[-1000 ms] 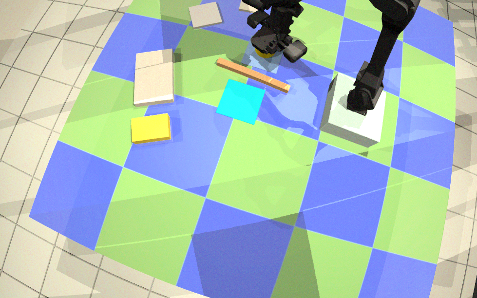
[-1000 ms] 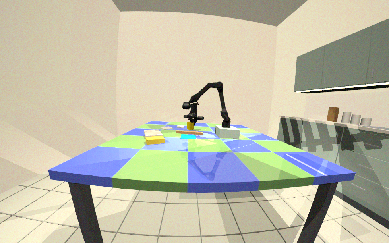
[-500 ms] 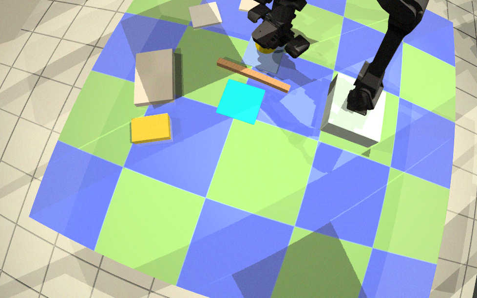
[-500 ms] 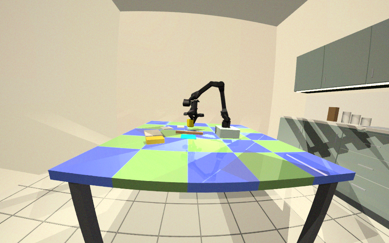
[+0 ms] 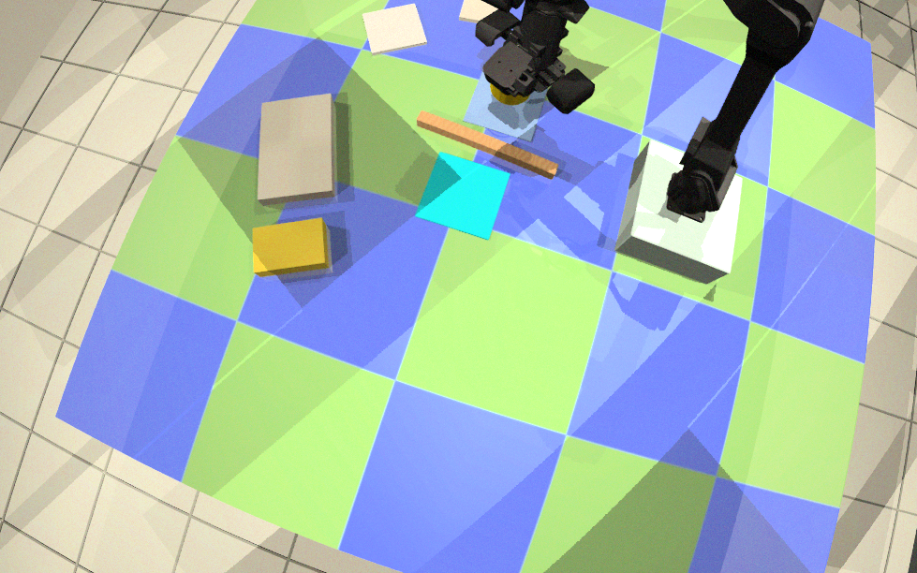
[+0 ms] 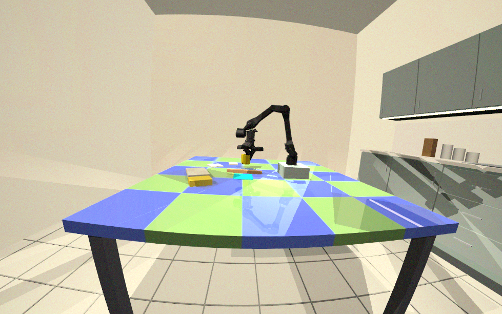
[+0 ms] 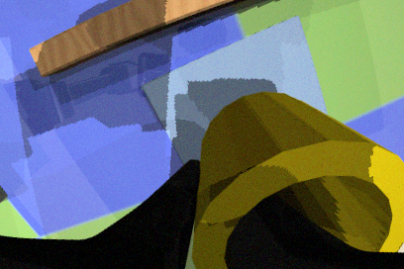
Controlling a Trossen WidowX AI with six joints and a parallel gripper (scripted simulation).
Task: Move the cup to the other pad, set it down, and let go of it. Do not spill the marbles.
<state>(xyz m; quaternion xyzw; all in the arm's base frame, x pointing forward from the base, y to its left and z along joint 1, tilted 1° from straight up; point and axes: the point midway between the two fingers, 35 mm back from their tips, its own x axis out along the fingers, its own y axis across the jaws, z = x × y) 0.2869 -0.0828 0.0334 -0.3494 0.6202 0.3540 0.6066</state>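
My gripper tip is now 17 cm to the right of the cyan pad, 9 cm above it and 4 cm short of it. Also, from my gripper tip: wooden bar (8 cm below, 7 cm to the left, 3 cm ahead); then pale blue pad (9 cm below, 3 cm ahead, 2 cm to the right); then yellow cup (2 cm to the right, 2 cm ahead).
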